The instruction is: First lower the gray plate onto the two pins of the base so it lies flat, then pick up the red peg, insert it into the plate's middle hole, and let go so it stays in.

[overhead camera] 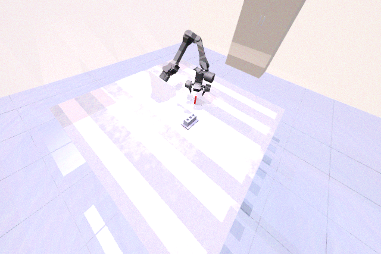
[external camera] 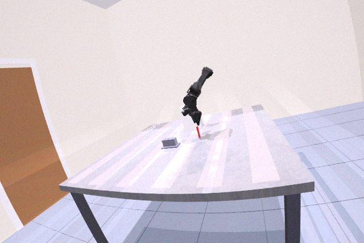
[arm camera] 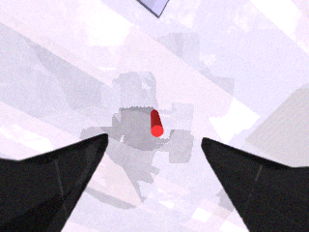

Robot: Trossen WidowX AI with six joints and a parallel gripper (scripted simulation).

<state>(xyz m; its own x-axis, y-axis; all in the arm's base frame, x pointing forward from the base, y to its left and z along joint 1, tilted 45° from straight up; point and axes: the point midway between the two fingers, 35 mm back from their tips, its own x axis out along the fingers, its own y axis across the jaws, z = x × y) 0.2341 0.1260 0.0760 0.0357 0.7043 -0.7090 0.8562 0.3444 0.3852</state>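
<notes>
The red peg is 6 cm below my gripper tip. The rest, counted from my gripper tip: dark base (18 cm to the right, 11 cm ahead, 9 cm below); gray plate (18 cm to the right, 11 cm ahead, 5 cm below).
</notes>
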